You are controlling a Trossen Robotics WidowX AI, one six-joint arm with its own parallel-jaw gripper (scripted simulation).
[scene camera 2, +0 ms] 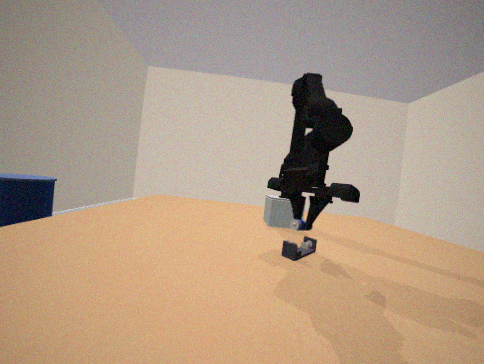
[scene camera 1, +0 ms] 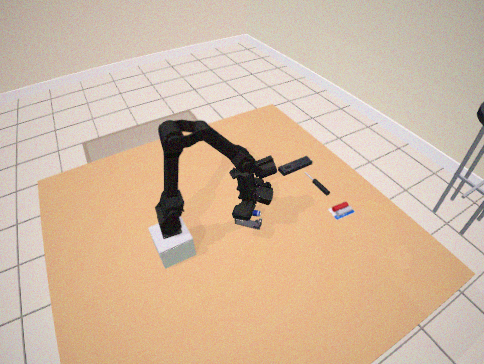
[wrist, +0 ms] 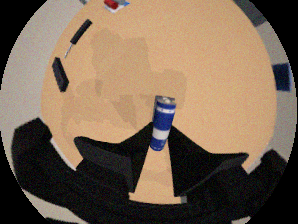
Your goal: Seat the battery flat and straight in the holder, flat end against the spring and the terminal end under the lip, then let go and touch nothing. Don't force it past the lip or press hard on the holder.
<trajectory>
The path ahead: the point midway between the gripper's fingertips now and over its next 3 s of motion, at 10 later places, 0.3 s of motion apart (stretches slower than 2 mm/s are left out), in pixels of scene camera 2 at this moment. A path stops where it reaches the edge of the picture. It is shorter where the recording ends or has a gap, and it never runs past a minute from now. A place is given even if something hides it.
My gripper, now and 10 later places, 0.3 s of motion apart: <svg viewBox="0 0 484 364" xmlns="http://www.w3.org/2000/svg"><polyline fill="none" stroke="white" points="301,228 299,235 298,238 298,240 298,242 298,243 300,243 301,242 303,242 303,241 302,243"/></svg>
</trajectory>
